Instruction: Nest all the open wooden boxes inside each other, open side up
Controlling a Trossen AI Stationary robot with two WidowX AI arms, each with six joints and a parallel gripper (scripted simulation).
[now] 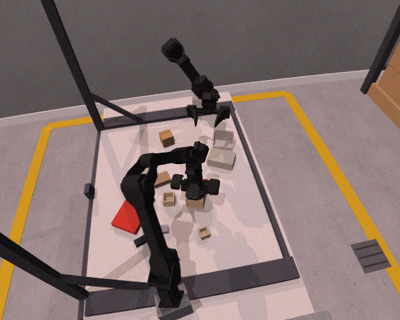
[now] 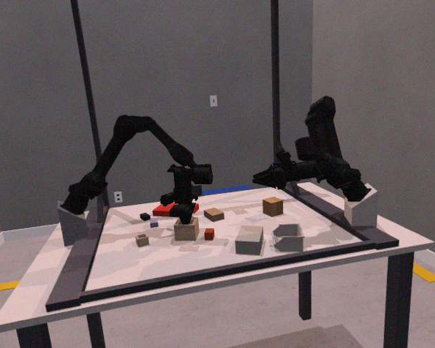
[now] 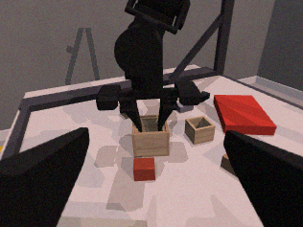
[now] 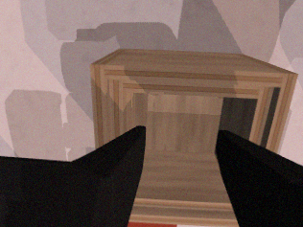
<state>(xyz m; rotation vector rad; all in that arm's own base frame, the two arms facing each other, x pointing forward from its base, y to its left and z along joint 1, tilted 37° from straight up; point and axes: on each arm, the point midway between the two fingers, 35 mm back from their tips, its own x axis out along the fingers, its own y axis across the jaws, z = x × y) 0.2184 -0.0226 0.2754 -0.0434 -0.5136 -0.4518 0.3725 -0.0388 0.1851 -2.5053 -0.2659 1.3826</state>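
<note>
Right now my right hand is 2 cm short of the red cube, 8 cm to the right of it and 6 cm above it. Also, from my right hand: grey closed block 10 cm ahead, 22 cm to the left, 5 cm below; red slab 25 cm behind, 8 cm to the right, 6 cm below; flat brown block 17 cm behind, 9 cm to the left, 6 cm below.
Right now the grey open box is 180 mm below my left hand, 80 mm ahead of it and 60 mm to the left of it. Also, from my left hand: grey closed block: 190 mm below, 70 mm ahead, 60 mm to the right; red cube: 200 mm below, 190 mm to the right; brown cube: 210 mm behind, 180 mm below, 60 mm to the left.
</note>
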